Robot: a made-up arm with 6 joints.
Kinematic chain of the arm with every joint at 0, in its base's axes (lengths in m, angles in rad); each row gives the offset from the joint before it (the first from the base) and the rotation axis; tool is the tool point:
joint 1: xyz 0 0 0.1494 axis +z
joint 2: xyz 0 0.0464 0 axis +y
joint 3: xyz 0 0 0.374 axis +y
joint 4: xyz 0 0 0.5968 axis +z
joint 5: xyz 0 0 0 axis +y
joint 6: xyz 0 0 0.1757 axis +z
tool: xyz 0 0 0
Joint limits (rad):
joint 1: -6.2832..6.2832
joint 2: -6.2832..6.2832
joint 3: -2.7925..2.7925
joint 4: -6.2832..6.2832
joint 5: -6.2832..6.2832
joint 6: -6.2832..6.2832
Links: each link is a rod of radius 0.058 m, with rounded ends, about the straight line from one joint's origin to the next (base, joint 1, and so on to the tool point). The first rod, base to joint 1, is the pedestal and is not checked.
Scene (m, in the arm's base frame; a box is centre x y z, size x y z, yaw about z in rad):
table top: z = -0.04
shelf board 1: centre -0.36 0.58 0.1 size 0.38 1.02 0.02 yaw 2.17
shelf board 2: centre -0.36 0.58 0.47 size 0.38 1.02 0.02 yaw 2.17
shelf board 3: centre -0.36 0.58 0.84 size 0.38 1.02 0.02 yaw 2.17
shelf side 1: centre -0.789 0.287 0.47 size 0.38 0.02 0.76 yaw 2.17
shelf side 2: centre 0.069 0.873 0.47 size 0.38 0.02 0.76 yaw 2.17
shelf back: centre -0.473 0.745 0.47 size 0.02 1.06 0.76 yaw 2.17
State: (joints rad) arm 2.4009 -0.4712 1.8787 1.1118 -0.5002 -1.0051
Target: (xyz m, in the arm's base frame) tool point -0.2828 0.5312 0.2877
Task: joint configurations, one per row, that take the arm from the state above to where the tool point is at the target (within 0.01 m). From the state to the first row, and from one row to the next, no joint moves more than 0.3 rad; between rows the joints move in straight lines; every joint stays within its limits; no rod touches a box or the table.
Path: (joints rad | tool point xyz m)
1: 2.4810 -0.6927 2.0182 1.1188 -0.5486 -1.0051 | -0.3536 0.3204 0.6574
2: 2.5610 -0.9142 2.1576 1.1258 -0.5970 -1.0051 | -0.3050 0.2512 0.6566
3: 2.6411 -1.1357 2.2971 1.1328 -0.6454 -1.0051 | -0.2564 0.1965 0.6416
4: 2.5687 -1.1077 2.4202 1.1540 -0.8742 -1.0051 | -0.2419 0.2475 0.5505
5: 2.4963 -1.0798 2.5432 1.1752 -1.1030 -1.0051 | -0.2092 0.2805 0.4583
6: 2.4238 -1.0519 2.6663 1.1965 -1.3318 -1.0051 | -0.1638 0.2924 0.3694
7: 2.3514 -1.0239 2.7894 1.2177 -1.5606 -1.0051 | -0.1126 0.2820 0.2877
8: 2.2947 -0.8453 2.6483 1.2053 -1.3094 -1.0051 | -0.1538 0.3433 0.3088
9: 2.2380 -0.6667 2.5072 1.1929 -1.0581 -1.0051 | -0.1982 0.4066 0.3158
10: 2.1814 -0.4881 2.3661 1.1806 -0.8069 -1.0051 | -0.2423 0.4699 0.3085
11: 2.1247 -0.3095 2.2250 1.1682 -0.5557 -1.0051 | -0.2828 0.5312 0.2877

